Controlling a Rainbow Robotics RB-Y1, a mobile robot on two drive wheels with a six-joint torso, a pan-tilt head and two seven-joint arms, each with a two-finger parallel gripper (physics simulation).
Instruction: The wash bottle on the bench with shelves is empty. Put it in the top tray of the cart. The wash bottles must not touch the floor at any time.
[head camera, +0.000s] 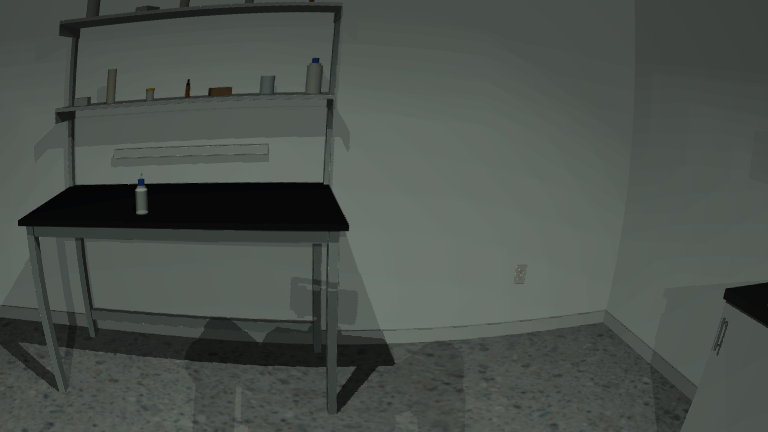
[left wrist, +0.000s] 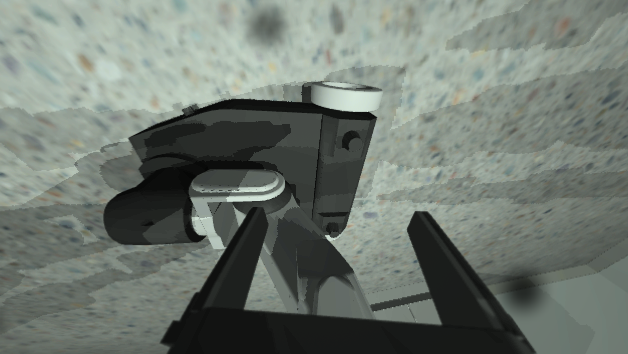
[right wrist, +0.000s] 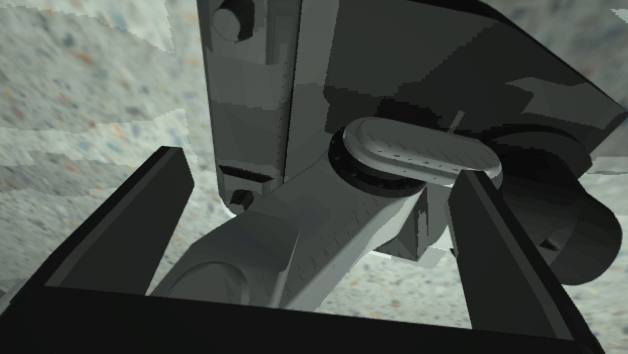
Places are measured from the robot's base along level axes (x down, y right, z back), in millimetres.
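Pixels of known places: left gripper, fingertip midpoint: (left wrist: 335, 218); right gripper, fingertip midpoint: (right wrist: 317, 176).
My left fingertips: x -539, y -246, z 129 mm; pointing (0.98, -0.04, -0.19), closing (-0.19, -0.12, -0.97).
Behind a point stands the place of what it marks.
A small white wash bottle (head camera: 141, 200) @[y -1154, x -976, z -1759 mm] with a blue cap and thin nozzle stands upright on the black top of the bench with shelves (head camera: 225, 206), left of its middle, in the head view. The cart does not show in these views. My left gripper (left wrist: 335, 218) @[y -246, x -539, z 129 mm] is open, with no object between its fingers, over the robot's own base in the left wrist view. My right gripper (right wrist: 317, 176) @[y 228, x -535, z 161 mm] is open, with no object between its fingers, also over the base. Neither gripper shows in the head view; both are away from the bottle.
The bench's lower shelf (head camera: 193, 100) @[y -1076, x -1363, z -2138 mm] holds a larger blue-capped bottle (head camera: 314, 78) @[y -560, x -1446, z -2421 mm], a grey jar (head camera: 267, 84) @[y -784, x -1419, z -2394 mm], a brown box (head camera: 220, 91) @[y -1005, x -1393, z -2314 mm] and other small items. A counter corner (head camera: 749, 296) @[y 1234, x -911, z -1345 mm] over a white cabinet (head camera: 730, 370) @[y 1215, x -631, z -1292 mm] stands at the right. Speckled floor (head camera: 510, 386) @[y 521, x -1, z -2287 mm] lies before the wall.
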